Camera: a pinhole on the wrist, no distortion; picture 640 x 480 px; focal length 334.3 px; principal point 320.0 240.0 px. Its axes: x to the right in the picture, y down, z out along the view. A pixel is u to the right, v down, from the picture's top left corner.
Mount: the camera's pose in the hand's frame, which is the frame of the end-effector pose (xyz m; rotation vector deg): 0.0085 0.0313 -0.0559 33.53 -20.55 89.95
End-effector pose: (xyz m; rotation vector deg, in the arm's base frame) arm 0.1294 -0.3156 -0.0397 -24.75 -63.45 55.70
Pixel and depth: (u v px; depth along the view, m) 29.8 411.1 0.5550
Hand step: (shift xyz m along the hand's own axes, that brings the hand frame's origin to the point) -0.1847 -0.7017 0.1592
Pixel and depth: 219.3 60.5 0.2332
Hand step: 0.1679 -0.1451 0.0800
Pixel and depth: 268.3 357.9 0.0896
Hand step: -0.0092 -0.0330 0.0132
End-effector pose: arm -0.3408 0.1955 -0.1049 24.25 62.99 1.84
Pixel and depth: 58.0 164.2 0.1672
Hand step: 0.0723 -0.1665 0.0022
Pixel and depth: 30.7 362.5 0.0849
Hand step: -0.0088 -0.0795 -0.0243
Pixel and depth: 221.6 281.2 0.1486
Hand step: 0.0131 -0.0893 0.0429
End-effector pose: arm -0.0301 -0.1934 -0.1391 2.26 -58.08 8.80
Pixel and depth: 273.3 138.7 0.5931
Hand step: 0.2760 -0.3510 0.3603
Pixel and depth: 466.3 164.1 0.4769
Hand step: 0.1853 -0.0522 0.4385
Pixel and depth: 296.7 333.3 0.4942
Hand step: -0.0533 -0.2852 0.3447
